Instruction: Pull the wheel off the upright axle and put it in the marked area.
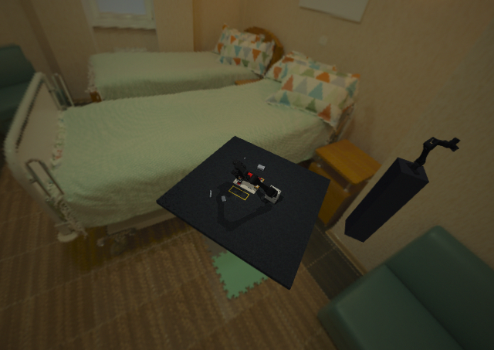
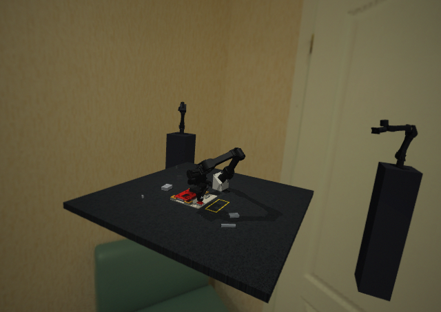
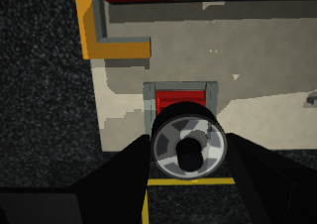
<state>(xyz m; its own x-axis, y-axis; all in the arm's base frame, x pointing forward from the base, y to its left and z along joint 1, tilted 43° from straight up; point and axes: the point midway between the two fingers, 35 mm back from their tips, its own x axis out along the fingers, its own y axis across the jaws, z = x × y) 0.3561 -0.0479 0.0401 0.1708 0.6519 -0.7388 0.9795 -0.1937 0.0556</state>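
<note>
Now: the dark wheel right at my gripper tip.
</note>
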